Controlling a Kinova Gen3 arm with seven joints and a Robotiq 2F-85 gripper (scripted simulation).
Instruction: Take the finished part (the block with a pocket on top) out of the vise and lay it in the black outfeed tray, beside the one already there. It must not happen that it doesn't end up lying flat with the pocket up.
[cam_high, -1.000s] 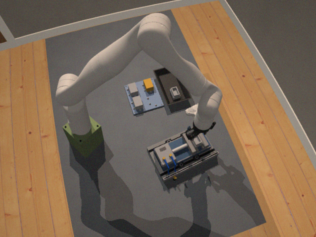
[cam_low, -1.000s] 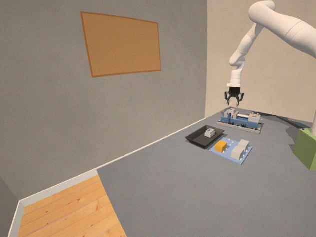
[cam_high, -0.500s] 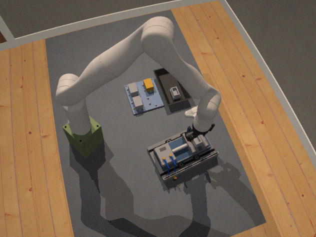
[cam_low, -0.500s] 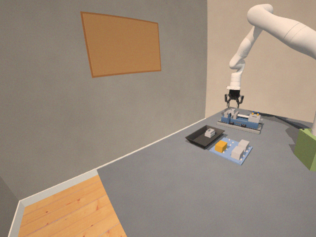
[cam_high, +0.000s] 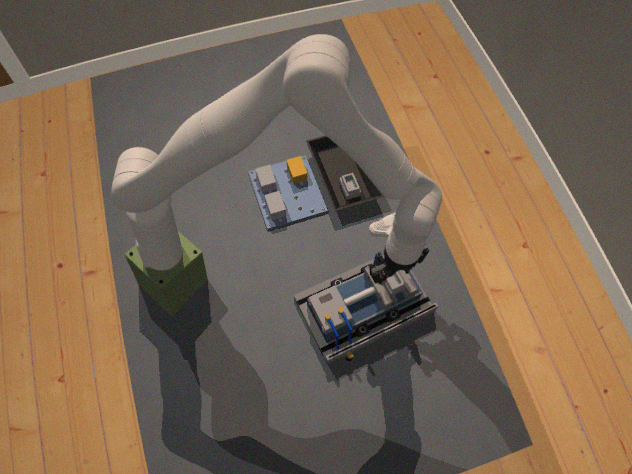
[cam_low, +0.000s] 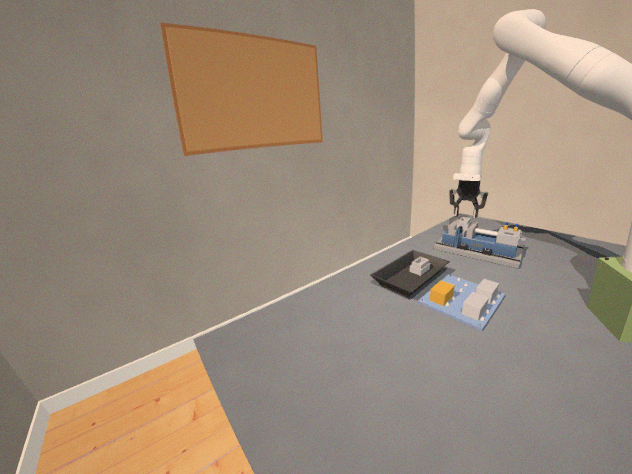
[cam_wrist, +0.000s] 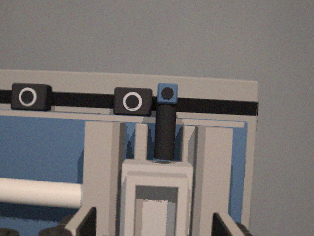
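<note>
Now: hand 8 cm past the cylinder rod, 2 cm to the left of it and 6 cm above it. The rest, counted from my hand: vise (6 cm behind, 1 cm to the right, 10 cm below); then light blue fixture plate (18 cm behind, 35 cm to the left, 13 cm below); then tray floor (2 cm behind, 36 cm to the left, 13 cm below).
</note>
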